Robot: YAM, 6 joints.
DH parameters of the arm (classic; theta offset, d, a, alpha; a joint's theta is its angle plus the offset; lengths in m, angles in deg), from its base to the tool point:
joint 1: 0 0.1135 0.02 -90
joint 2: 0 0 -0.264 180
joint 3: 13.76 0 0.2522 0
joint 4: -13.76 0 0.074 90
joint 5: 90 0 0 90
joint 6: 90 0.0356 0 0
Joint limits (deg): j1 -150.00..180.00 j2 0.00..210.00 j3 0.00..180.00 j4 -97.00..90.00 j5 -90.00..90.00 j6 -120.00..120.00
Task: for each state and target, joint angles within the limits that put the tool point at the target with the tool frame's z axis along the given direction. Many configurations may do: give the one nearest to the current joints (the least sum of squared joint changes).
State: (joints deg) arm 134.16 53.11 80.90 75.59 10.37 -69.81
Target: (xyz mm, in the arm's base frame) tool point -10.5 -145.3 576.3 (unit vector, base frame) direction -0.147 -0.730 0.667
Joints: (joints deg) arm 87.47 39.33 87.26 89.88 -6.59 -69.81
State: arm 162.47 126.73 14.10 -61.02 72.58 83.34
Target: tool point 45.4 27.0 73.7 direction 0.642 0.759 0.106
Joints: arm 179.93 168.87 0.12 -20.63 49.46 83.34
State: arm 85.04 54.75 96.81 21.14 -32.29 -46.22
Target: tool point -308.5 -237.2 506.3 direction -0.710 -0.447 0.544
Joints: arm 38.00 20.07 112.29 54.68 -4.87 -46.22
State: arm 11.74 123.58 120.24 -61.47 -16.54 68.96
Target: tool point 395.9 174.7 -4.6 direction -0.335 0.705 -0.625
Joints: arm 20.14 149.04 96.44 -43.95 -51.01 68.96
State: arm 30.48 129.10 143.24 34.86 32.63 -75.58
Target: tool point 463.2 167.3 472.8 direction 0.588 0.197 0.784
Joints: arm 19.92 127.44 128.31 50.79 0.87 -75.58
